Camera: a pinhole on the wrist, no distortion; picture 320 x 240 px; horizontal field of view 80.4 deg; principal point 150.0 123.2 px. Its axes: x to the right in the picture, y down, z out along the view. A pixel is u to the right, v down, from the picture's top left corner.
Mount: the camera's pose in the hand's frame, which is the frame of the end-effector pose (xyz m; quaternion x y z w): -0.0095 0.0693 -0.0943 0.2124 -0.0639 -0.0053 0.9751
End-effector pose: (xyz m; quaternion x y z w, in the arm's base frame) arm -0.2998 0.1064 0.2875 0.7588 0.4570 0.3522 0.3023
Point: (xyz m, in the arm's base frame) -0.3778 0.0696 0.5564
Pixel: behind the camera
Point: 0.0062 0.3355 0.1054
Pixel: 303.2 135.2
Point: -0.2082 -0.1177 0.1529
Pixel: 45.2 175.7
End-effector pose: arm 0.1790 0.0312 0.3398 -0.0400 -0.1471 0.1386 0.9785
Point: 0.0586 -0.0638 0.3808
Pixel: 72.2 79.1
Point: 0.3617 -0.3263 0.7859
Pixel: 236.9 33.2
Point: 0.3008 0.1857 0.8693
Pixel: 299.7 208.5
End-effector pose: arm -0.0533 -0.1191 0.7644 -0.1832 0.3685 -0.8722 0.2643
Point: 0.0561 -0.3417 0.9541
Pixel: 216.5 187.6
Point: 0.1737 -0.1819 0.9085
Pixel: 111.9 168.9
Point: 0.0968 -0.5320 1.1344
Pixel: 236.0 194.4
